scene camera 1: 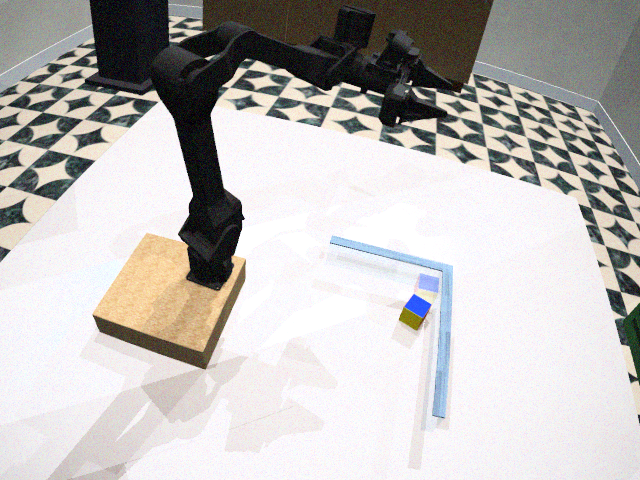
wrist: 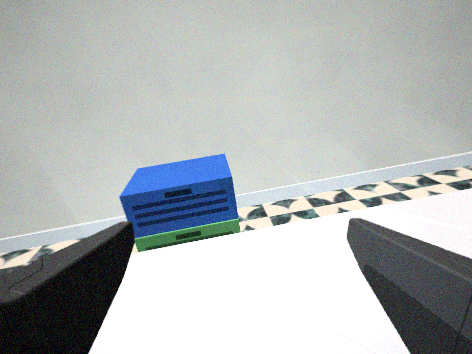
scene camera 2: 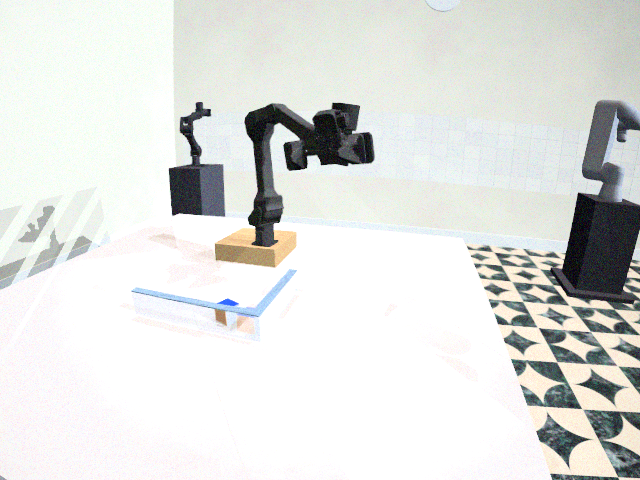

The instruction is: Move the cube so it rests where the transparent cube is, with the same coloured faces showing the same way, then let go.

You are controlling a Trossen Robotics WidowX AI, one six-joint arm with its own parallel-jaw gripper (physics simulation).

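Seen in the pictures: gripper, fingertip midpoint: [scene camera 1: 449, 100] [wrist: 242, 229] [scene camera 2: 314, 156]; arm's base, link origin: [scene camera 1: 210, 272] [scene camera 2: 265, 243].
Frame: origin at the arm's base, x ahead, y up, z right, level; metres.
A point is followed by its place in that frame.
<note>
The cube [scene camera 1: 415, 312] [scene camera 2: 221, 315] stands on the white table near the blue-topped corner wall. In scene camera 1 its top is blue and a yellow side faces the camera; an orange side shows in scene camera 2. The transparent cube [scene camera 1: 428, 283] [scene camera 2: 246, 323] is in the inner corner of the wall, with a pale blue top, close beside the solid cube and turned differently from it. My gripper [scene camera 1: 448, 99] {y 0.293, x 0.302, z -0.265 m} [wrist: 242, 229] {y 0.293, x 0.302, z -0.265 m} is open and empty, high above the table and far from both cubes. Neither cube shows in the wrist view.
A low clear wall with a light blue top edge [scene camera 1: 445, 341] {y 0.003, x 0.412, z -0.013 m} [scene camera 2: 175, 298] {y 0.003, x 0.415, z 0.003 m} forms an L around the transparent cube's corner. The arm stands on a wooden block [scene camera 1: 149, 289] {y -0.002, x -0.079, z 0.077 m} [scene camera 2: 242, 253] {y -0.023, x 0.052, z 0.051 m}. Beyond the table, a blue crate [wrist: 180, 200] sits on a green crate [wrist: 210, 231].
</note>
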